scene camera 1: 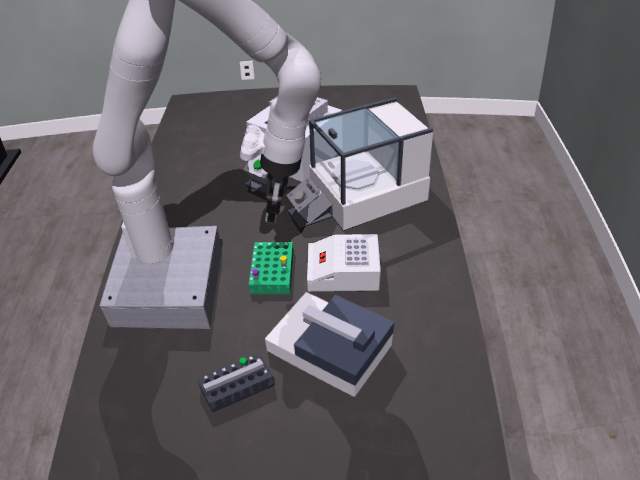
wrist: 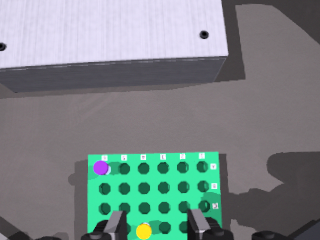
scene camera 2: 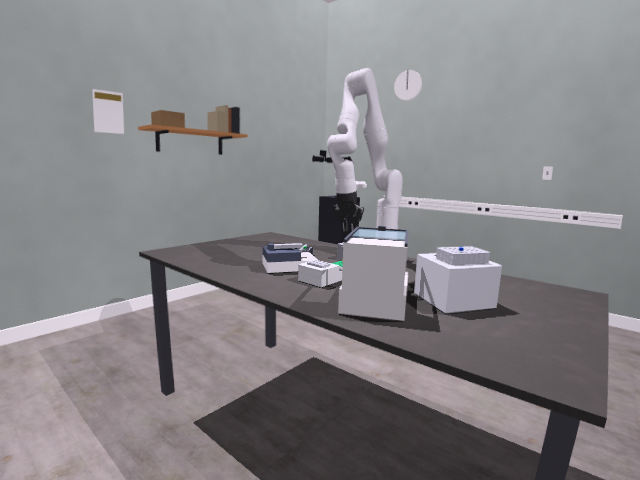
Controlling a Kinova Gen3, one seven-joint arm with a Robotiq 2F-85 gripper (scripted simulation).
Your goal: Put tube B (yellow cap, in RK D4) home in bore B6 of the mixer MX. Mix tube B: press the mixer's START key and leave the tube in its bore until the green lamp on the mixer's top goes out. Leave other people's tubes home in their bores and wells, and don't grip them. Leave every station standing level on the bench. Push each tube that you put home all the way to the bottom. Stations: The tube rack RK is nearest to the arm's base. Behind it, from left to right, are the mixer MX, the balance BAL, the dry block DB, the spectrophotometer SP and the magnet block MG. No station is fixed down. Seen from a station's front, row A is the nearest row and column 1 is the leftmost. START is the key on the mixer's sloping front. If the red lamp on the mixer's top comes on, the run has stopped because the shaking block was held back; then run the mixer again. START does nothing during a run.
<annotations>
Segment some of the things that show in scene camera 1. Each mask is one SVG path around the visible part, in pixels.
My gripper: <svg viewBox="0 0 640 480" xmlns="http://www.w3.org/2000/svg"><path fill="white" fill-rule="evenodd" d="M262 154L260 164L263 170L268 173L266 199L269 195L268 204L266 204L265 221L267 223L276 223L277 215L280 213L281 201L284 199L285 189L287 188L288 177L299 171L302 158L292 164L280 164L270 161Z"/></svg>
A green tube rack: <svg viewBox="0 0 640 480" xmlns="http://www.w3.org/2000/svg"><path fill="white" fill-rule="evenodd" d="M255 242L249 280L250 293L290 294L294 252L293 242ZM253 269L257 269L259 272L258 281L254 281L254 277L252 275ZM281 256L286 256L287 258L286 268L282 267L280 261Z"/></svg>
A glass-walled balance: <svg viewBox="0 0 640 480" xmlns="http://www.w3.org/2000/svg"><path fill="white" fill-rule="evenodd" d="M433 129L427 128L397 102L397 98L309 120L310 177L307 177L287 194L287 197L295 207L289 209L290 215L299 228L334 217L340 227L346 230L427 201L430 186L429 169Z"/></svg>
</annotations>
